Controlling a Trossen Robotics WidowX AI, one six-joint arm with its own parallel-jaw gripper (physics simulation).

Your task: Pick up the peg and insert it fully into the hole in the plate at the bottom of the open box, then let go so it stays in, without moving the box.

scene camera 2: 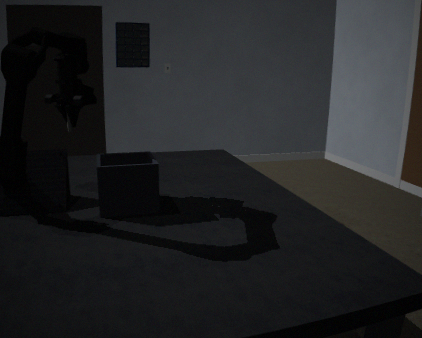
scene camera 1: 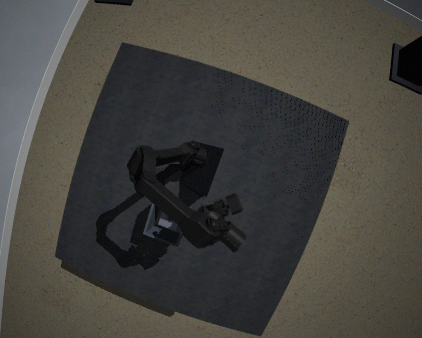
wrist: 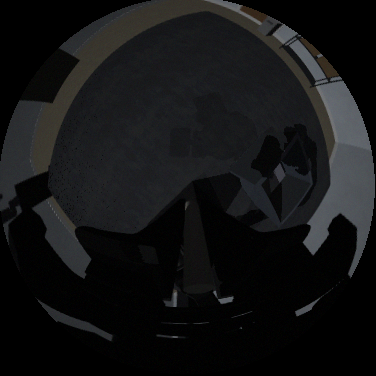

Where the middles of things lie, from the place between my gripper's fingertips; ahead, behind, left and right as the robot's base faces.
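Scene:
There is the open box [scene camera 2: 128,183], and counting from my hand I find it 14 cm ahead of the hand, 14 cm below it and 18 cm to the right of it.

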